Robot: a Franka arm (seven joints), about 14 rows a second.
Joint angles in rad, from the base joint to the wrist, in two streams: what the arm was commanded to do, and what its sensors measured. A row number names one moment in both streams.
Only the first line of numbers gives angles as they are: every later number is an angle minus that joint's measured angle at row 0.
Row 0, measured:
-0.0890 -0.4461 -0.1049 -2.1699 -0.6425 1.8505 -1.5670
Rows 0 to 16, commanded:
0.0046 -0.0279 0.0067 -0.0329 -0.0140 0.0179 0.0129
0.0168 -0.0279 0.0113 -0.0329 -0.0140 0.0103 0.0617
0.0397 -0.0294 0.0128 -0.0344 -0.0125 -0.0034 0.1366
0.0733 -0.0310 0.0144 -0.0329 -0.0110 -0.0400 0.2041
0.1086 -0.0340 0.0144 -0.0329 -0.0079 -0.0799 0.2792
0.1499 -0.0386 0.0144 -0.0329 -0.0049 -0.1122 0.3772
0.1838 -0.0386 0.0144 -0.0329 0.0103 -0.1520 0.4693
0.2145 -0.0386 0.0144 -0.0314 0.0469 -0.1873 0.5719
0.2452 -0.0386 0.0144 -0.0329 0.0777 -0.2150 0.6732
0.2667 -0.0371 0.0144 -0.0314 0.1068 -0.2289 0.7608
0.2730 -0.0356 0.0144 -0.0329 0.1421 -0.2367 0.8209
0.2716 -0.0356 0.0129 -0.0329 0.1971 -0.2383 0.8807
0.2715 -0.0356 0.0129 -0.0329 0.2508 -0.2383 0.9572
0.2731 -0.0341 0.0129 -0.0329 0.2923 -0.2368 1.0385
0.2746 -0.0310 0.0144 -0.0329 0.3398 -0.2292 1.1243
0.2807 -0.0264 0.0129 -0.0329 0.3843 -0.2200 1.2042
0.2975 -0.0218 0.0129 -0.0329 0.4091 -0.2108 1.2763
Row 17, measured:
0.2671 -0.0051 0.0206 -0.0102 0.3511 -0.2256 1.1376
